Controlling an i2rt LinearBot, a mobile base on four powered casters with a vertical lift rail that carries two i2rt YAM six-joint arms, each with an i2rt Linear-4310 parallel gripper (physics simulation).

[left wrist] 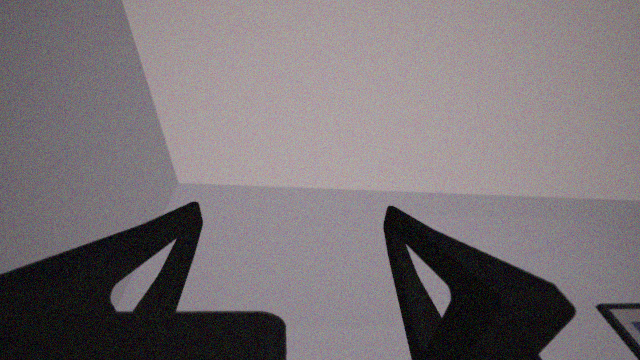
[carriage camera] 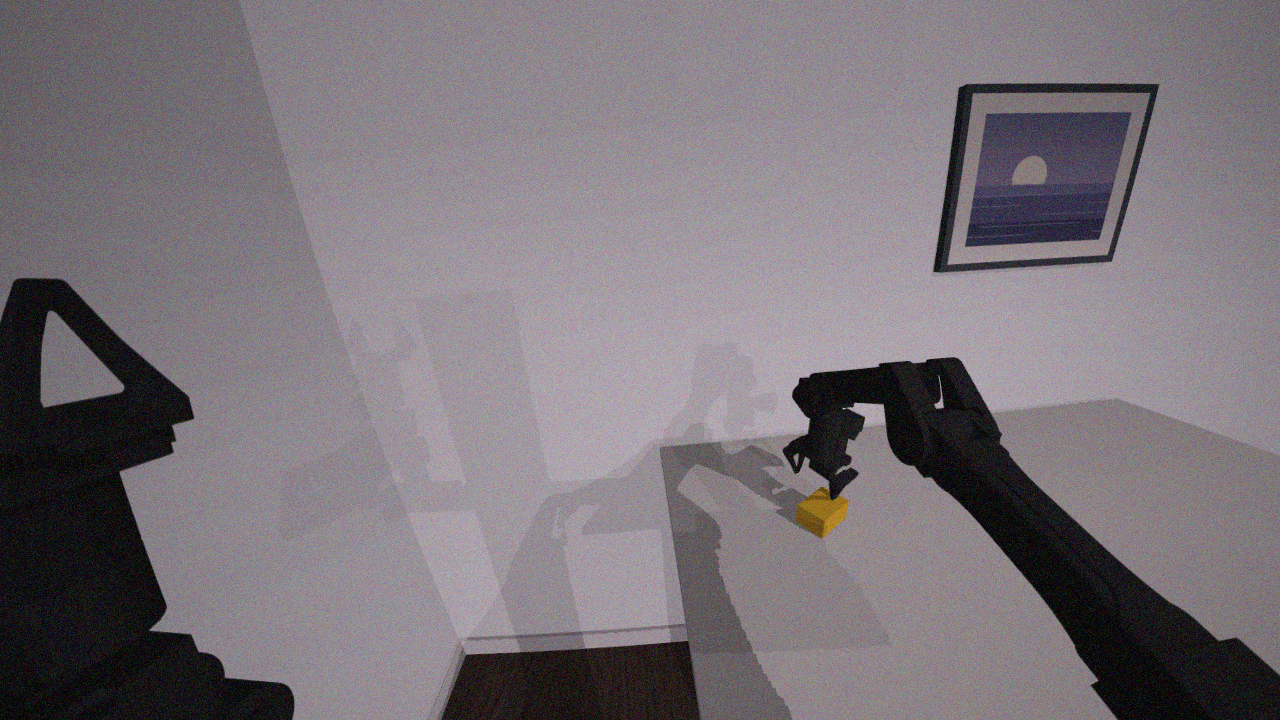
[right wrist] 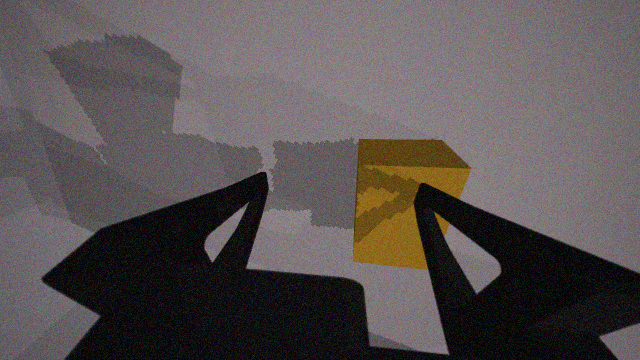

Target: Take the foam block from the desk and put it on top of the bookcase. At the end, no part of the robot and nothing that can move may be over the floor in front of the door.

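Places are measured from the left arm's base along level axes (x ahead, y left, z up), in millimetres.
Pixels of known places: left gripper, fingertip midpoint: (left wrist: 295, 213); right gripper, fingertip midpoint: (carriage camera: 814, 485) (right wrist: 340, 185).
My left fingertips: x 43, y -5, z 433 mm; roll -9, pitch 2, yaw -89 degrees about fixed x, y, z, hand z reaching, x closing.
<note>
Behind a point stands the place of what it marks.
The yellow foam block (carriage camera: 820, 514) @[x 475, y -635, z -125 mm] (right wrist: 390, 220) @[x 515, y -653, z -125 mm] lies on the pale desk (carriage camera: 948, 617) @[x 286, y -764, z -170 mm] near its left part. My right gripper (carriage camera: 816, 476) @[x 559, y -656, z -122 mm] (right wrist: 340, 185) @[x 559, y -656, z -122 mm] is open and points down at the block. In the right wrist view its right finger overlaps the block's right part, and the block's left part shows between the fingertips. The finger casts a shadow on the block; whether it touches the block I cannot tell. My left gripper (left wrist: 295, 213) @[x 43, y -5, z 433 mm] is open and empty, raised before the walls; in the carriage view one of its fingers shows at the left edge. The bookcase and the door do not show.
A framed sea picture (carriage camera: 948, 179) @[x 910, y -1104, z 513 mm] (left wrist: 612, 306) @[x 894, y -1149, z 713 mm] hangs on the back wall (carriage camera: 626, 179) @[x 859, y -279, z 559 mm]. Dark wooden floor (carriage camera: 572, 685) @[x 691, y 70, z -1120 mm] shows left of the desk, below the room's corner. The right arm reaches over the desk from the lower right. Arm shadows fall on the wall and desk.
</note>
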